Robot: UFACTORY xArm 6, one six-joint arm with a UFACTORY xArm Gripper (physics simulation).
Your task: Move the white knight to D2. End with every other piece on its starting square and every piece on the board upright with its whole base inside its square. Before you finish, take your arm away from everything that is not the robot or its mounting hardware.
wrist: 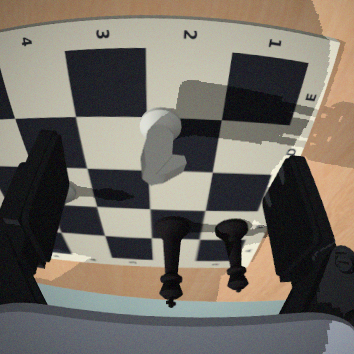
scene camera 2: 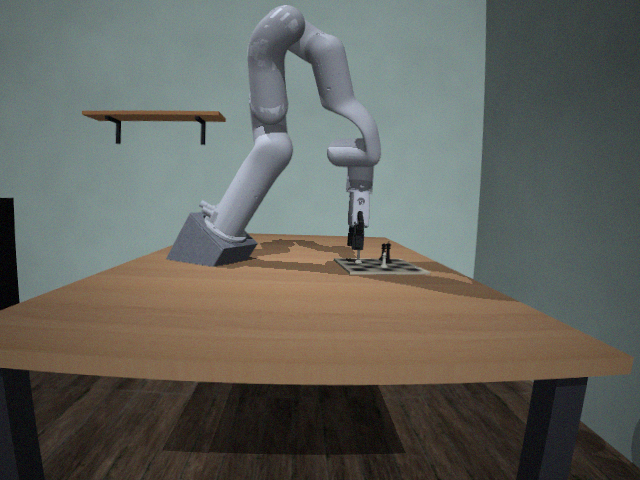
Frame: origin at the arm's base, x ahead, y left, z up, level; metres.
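Seen in the pictures: gripper, fingertip midpoint: [wrist: 172, 167] [scene camera 2: 354, 248]; arm's base, link origin: [scene camera 2: 225, 228].
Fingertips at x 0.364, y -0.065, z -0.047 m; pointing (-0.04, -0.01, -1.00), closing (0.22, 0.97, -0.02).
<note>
Pixels of each thing's top centre, then the offset from my fingertips to it. Level surfaces: height alone.
- white knight, top centre: [wrist: 157, 180] [scene camera 2: 358, 249] dx +0.010, dy -0.007, dz -0.003 m
- chessboard, top centre: [wrist: 119, 189] [scene camera 2: 378, 264] dx +0.059, dy -0.040, dz -0.042 m
- black king, top centre: [wrist: 170, 306] dx +0.102, dy -0.011, dz +0.021 m
- black piece, top centre: [wrist: 238, 291] dx +0.109, dy +0.034, dz +0.011 m
- white piece, top centre: [wrist: 44, 244] [scene camera 2: 384, 251] dx +0.056, dy -0.082, dz +0.001 m
- wooden table, surface height: dz -0.048 m
The white knight [scene camera 2: 358, 260] [wrist: 161, 155] stands upright on the chessboard [scene camera 2: 351, 272] [wrist: 230, 30]. In the wrist view its base lies over the corner where D2, E2 and D3 meet, partly on the dark D2 square. My gripper [scene camera 2: 356, 248] [wrist: 172, 167] is open, pointing down close above the board. In the wrist view its fingers stand wide apart to the left and right of the knight, with nothing held. In the scene view the fingertips are right over the knight.
A black king [wrist: 172, 255] stands on B2 and another black piece [wrist: 233, 252] on B1. A white piece [scene camera 2: 384, 260] [wrist: 72, 192] stands near C4, mostly hidden by the left finger in the wrist view. The wooden table [scene camera 2: 289, 320] holds the board; a wall shelf [scene camera 2: 155, 115] is behind.
</note>
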